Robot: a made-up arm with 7 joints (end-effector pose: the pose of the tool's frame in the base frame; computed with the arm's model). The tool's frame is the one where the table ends.
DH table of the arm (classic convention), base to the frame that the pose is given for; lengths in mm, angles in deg. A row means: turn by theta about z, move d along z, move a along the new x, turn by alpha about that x. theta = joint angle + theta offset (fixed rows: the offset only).
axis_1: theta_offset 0; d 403.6; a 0; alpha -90
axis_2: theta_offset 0; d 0; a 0; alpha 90
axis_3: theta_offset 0; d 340.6; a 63.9; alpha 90
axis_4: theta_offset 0; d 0; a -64.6; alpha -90
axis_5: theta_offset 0; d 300.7; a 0; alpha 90
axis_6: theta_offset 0; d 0; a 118.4; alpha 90
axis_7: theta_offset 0; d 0; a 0; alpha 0
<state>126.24 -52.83 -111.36 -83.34 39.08 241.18 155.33</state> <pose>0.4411 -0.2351 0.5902 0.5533 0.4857 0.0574 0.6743</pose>
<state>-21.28 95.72 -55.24 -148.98 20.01 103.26 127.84</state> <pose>-0.0977 -0.2811 0.2065 -0.4653 -0.4444 -0.3036 0.7027</pose>
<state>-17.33 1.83 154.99 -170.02 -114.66 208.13 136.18</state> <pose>-0.1546 0.0144 0.5116 -0.4959 -0.8384 0.2230 0.0385</pose>
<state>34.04 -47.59 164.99 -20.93 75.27 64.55 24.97</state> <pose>-0.5435 -0.3741 0.7781 -0.2362 0.8441 -0.4184 0.2382</pose>
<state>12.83 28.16 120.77 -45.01 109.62 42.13 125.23</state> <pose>0.0914 0.2120 1.0973 0.3944 0.6781 -0.5734 0.2364</pose>
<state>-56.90 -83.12 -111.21 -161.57 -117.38 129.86 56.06</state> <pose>-0.1784 -0.1396 0.3859 0.4381 -0.8659 0.2158 0.1082</pose>
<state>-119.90 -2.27 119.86 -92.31 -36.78 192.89 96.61</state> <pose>0.3539 0.0854 0.8805 -0.6036 0.2795 -0.6278 0.4044</pose>
